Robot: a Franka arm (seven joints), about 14 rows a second.
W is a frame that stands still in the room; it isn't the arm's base.
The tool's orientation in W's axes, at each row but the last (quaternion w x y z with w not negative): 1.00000 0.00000 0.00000 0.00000; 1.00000 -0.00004 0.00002 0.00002; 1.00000 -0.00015 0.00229 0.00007; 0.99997 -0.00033 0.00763 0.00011; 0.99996 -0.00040 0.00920 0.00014; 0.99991 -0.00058 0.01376 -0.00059; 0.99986 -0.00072 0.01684 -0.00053; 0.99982 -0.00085 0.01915 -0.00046; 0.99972 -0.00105 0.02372 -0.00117; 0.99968 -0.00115 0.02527 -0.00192; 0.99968 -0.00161 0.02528 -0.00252; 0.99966 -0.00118 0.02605 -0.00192
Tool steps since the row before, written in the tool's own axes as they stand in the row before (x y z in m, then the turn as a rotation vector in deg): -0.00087 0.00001 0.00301 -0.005 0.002 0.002; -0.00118 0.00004 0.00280 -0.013 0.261 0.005; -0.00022 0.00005 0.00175 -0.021 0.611 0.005; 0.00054 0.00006 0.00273 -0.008 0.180 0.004; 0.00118 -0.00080 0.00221 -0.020 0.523 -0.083; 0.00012 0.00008 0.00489 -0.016 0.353 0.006; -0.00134 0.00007 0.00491 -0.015 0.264 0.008; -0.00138 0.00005 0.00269 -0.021 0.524 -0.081; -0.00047 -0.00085 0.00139 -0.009 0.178 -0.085; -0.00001 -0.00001 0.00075 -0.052 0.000 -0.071; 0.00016 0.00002 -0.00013 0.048 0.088 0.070; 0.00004 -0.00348 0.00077 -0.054 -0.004 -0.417
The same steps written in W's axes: -0.00087 0.00001 0.00301 -0.005 0.002 0.002; -0.00118 0.00004 0.00280 -0.013 0.261 0.005; -0.00021 0.00005 0.00175 -0.021 0.611 0.005; 0.00058 0.00006 0.00272 -0.008 0.180 0.004; 0.00122 -0.00080 0.00219 -0.022 0.523 -0.083; 0.00025 0.00009 0.00488 -0.015 0.353 0.006; -0.00117 0.00008 0.00495 -0.014 0.264 0.008; -0.00128 0.00006 0.00274 -0.024 0.524 -0.081; -0.00041 -0.00085 0.00141 -0.013 0.178 -0.085; 0.00003 -0.00001 0.00075 -0.056 0.000 -0.068; 0.00015 0.00002 -0.00014 0.052 0.088 0.067; 0.00007 -0.00348 0.00078 -0.076 -0.005 -0.414
